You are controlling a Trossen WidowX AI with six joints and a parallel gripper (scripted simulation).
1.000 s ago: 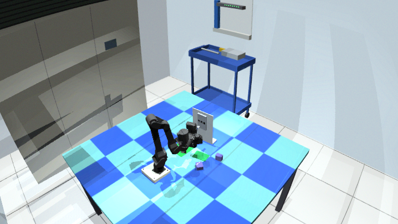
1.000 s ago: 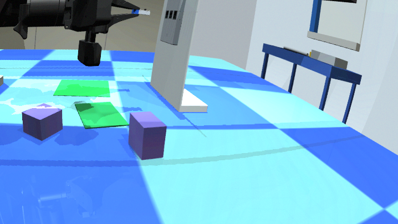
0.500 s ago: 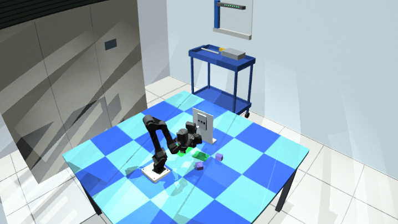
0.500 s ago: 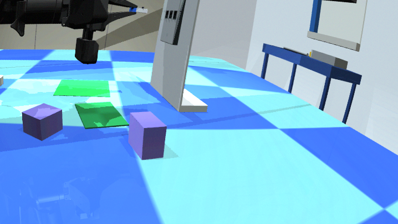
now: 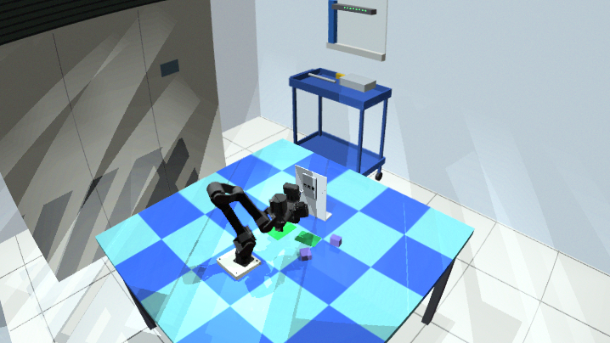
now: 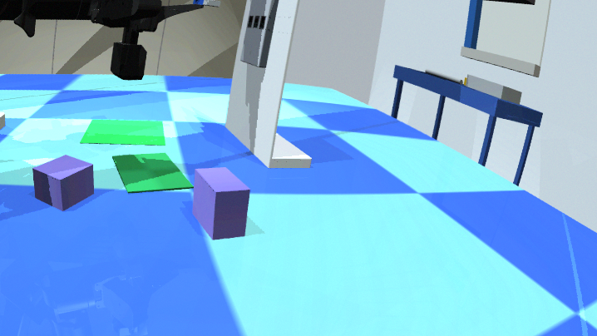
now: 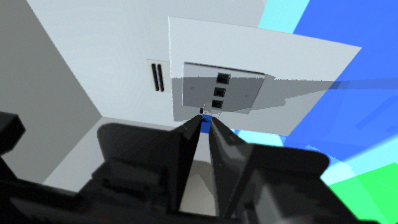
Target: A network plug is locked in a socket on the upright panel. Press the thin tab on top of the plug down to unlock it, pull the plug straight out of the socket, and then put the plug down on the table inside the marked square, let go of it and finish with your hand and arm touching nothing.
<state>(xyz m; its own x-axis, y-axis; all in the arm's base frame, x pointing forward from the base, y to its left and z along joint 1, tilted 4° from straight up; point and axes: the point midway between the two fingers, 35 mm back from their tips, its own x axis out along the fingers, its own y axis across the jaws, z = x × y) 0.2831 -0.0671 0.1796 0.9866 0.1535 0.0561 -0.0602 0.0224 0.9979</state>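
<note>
Now: the bright green square 180 mm below my gripper tip, 80 mm to the left of it and 70 mm behind it. The rest, counted from my gripper tip: white upright panel 100 mm ahead, 80 mm below; then blue network plug 10 mm ahead.
</note>
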